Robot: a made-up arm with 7 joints. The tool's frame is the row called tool. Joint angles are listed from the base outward.
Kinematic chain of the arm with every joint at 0, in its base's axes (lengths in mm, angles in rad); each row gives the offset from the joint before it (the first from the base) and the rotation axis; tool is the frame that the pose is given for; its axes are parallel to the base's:
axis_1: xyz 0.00 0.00 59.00 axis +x
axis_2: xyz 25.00 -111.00 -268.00 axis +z
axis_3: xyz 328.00 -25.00 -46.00 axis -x
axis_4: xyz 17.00 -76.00 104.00 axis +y
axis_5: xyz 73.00 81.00 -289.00 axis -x
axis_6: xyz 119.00 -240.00 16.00 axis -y
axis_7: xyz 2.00 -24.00 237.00 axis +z
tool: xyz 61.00 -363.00 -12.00
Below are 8 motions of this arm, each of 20 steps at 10 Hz.
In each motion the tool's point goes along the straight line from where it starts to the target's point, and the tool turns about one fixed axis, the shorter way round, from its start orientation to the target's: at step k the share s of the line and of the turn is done. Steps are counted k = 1, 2, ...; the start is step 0. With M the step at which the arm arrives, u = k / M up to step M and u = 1 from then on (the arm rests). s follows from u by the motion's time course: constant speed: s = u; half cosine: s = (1 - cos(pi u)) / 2; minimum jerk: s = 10 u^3 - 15 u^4 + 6 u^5.
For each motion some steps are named. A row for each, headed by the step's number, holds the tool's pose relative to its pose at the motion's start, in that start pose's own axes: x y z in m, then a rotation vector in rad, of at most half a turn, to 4 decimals.
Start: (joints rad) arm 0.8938 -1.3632 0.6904 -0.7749 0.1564 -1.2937 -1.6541
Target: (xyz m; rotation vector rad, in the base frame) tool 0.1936 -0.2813 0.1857 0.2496 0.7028 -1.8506
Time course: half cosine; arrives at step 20
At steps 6, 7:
6: 0.0247 -0.0902 -0.0185 0.1901 0.0537 0.2302
7: 0.0328 -0.1195 -0.0245 0.2518 0.0711 0.3049

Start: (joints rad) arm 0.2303 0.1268 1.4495 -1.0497 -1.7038 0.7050 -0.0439
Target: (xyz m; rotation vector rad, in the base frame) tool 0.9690 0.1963 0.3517 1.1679 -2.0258 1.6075
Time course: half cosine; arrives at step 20
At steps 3, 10, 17, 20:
3: 0.0281 0.0313 -0.0022 0.0144 -0.0523 0.0595
10: 0.2577 0.2873 -0.0201 0.1325 -0.4800 0.5458
17: 0.4874 0.5432 -0.0380 0.2505 -0.9076 1.0320
20: 0.5155 0.5745 -0.0401 0.2649 -0.9599 1.0915

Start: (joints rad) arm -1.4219 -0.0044 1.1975 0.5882 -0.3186 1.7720 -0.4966
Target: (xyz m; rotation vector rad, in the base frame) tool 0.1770 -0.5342 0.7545 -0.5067 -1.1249 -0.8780
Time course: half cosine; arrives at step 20
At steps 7, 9, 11, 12, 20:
7: -0.1096 0.0506 -0.0557 0.0087 0.3359 -0.4555
9: -0.1693 0.0782 -0.0860 0.0135 0.5189 -0.7037
11: -0.2321 0.1072 -0.1179 0.0185 0.7114 -0.9647
12: -0.2628 0.1213 -0.1335 0.0210 0.8053 -1.0920
20: -0.4015 0.1854 -0.2039 0.0320 1.2303 -1.6684

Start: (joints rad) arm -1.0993 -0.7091 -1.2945 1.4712 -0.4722 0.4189 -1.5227
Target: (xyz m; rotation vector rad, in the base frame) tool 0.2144 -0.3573 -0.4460 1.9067 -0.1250 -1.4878
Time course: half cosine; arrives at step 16
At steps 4, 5, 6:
4: -0.0166 0.0913 -0.0774 0.1930 0.1144 0.0787
5: -0.0251 0.1386 -0.1174 0.2929 0.1736 0.1194
6: -0.0349 0.1924 -0.1631 0.4069 0.2412 0.1658

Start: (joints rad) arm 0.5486 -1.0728 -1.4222 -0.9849 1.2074 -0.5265 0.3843
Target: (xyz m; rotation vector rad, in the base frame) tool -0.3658 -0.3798 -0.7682 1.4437 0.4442 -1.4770
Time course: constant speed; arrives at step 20
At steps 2, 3, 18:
2: 0.0044 -0.0039 -0.0193 0.0223 0.0401 -0.0051
3: 0.0066 -0.0059 -0.0290 0.0334 0.0601 -0.0077
18: 0.0398 -0.0354 -0.1738 0.2004 0.3609 -0.0460

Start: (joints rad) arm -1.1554 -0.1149 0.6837 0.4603 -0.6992 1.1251 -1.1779
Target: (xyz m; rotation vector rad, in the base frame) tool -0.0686 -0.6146 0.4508 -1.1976 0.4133 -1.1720
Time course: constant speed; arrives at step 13
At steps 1, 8, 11, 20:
1: 0.0025 0.0098 0.0035 -0.1007 0.0860 0.0539
8: 0.0203 0.0781 0.0283 -0.8056 0.6882 0.4313
11: 0.0279 0.1074 0.0389 -1.1078 0.9462 0.5930
20: 0.0330 0.1270 0.0460 -1.3092 1.1183 0.7008

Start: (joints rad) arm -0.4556 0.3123 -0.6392 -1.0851 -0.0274 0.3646 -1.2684
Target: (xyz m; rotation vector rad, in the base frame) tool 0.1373 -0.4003 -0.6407 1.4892 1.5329 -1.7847
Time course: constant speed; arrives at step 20
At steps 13, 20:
13: -0.1683 -0.1528 0.1689 -0.3383 0.5575 -1.2911
20: -0.2589 -0.2351 0.2599 -0.5204 0.8576 -1.9864

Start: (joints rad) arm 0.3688 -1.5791 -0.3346 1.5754 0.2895 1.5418 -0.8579
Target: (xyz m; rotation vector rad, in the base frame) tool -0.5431 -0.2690 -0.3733 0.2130 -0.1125 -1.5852
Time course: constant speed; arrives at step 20
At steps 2, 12, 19, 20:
2: 0.0204 0.0215 0.0050 -0.0020 -0.0352 0.0635
12: 0.1225 0.1290 0.0298 -0.0121 -0.2111 0.3809
19: 0.1940 0.2043 0.0471 -0.0191 -0.3343 0.6031
20: 0.2042 0.2150 0.0496 -0.0201 -0.3519 0.6348

